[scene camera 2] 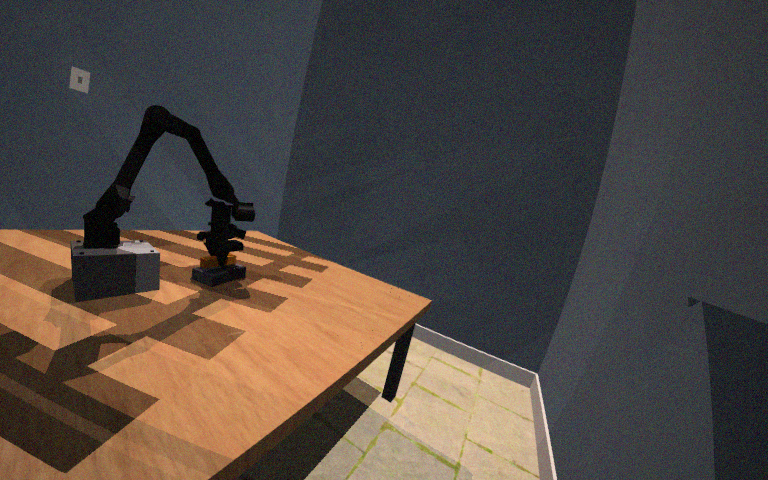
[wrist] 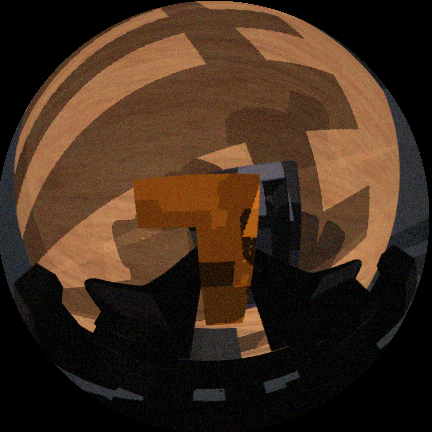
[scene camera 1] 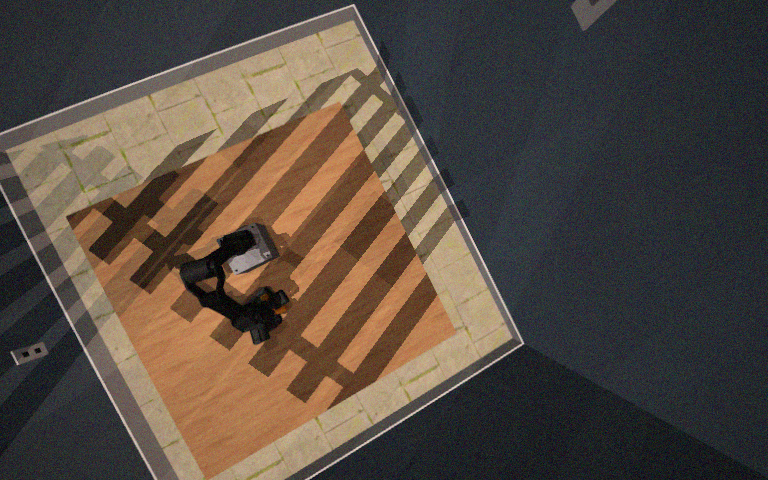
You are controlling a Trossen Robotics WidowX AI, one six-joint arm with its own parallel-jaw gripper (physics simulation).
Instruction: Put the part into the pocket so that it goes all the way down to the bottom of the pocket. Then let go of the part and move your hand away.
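Seen in the pictures: gripper, fingertip midpoint: point(scene camera 2: 218, 264) point(wrist: 221, 249) point(scene camera 1: 272, 304); arm's base at its link origin: point(scene camera 2: 100, 245) point(scene camera 1: 245, 240).
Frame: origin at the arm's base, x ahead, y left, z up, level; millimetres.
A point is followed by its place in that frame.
The part is an orange L-shaped block point(scene camera 1: 281, 306) point(scene camera 2: 208, 262) @(z -49, x 252, y -58 mm) point(wrist: 217, 200) @(z -38, x 334, y -25 mm), held roughly level. My gripper point(scene camera 2: 222, 260) @(z -68, x 293, y -36 mm) point(wrist: 221, 249) @(z -68, x 293, y -36 mm) points down and is shut on the stem of the part. The dark blue-grey pocket block point(scene camera 2: 218, 276) @(z -75, x 260, y -122 mm) point(wrist: 295, 215) @(z -69, x 327, y -92 mm) stands on the table under the part. In scene camera 2 the part shows above the block's top edge. In the wrist view the part covers much of the block and reaches past it on the left, while dark pocket interior shows to its right. Whether the part touches the block, and the pocket's floor, cannot be seen.
The arm's grey base box point(scene camera 1: 253, 257) @(z -1, x 77, y -1 mm) point(scene camera 2: 104, 277) @(z -52, x 1, y -100 mm) stands on the wooden table point(scene camera 1: 226, 396) @(z -104, x 582, y -393 mm) point(scene camera 2: 317, 333) @(z -105, x 347, y -498 mm), close to the pocket block. The arm arches high between base and block. Striped shadows cross the table. The table's edge point(scene camera 2: 339, 380) @(z -111, x 279, y -639 mm) lies towards the right in scene camera 2.
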